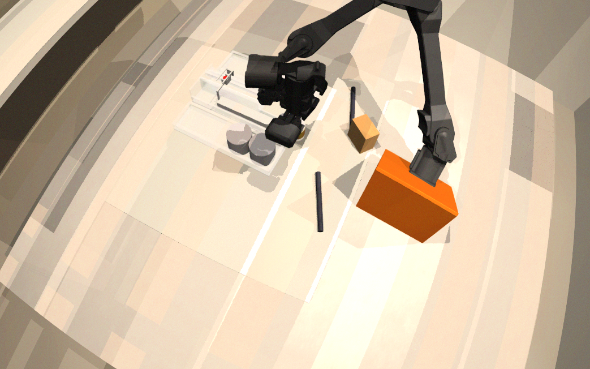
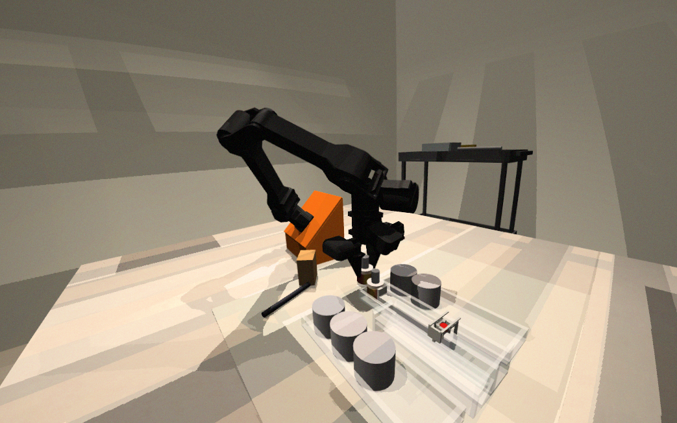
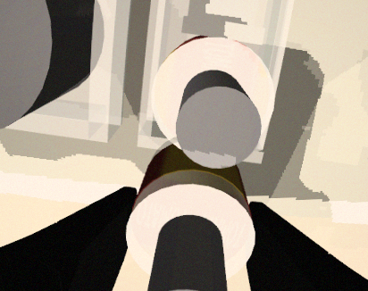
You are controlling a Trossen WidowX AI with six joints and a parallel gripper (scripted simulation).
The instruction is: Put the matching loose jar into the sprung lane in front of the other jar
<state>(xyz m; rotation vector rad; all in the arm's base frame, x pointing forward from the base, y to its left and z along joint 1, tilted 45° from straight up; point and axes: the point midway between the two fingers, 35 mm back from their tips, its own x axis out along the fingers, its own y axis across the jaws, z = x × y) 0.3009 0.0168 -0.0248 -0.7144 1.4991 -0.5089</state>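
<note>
Right now my gripper tip is 180 mm short of the clear sprung lane, 30 mm above it and 10 mm to the left of it. Round my gripper tip: tan block 130 mm behind, 90 mm to the right, 10 mm below; then red mark 220 mm ahead, 20 mm to the right, 20 mm above.
</note>
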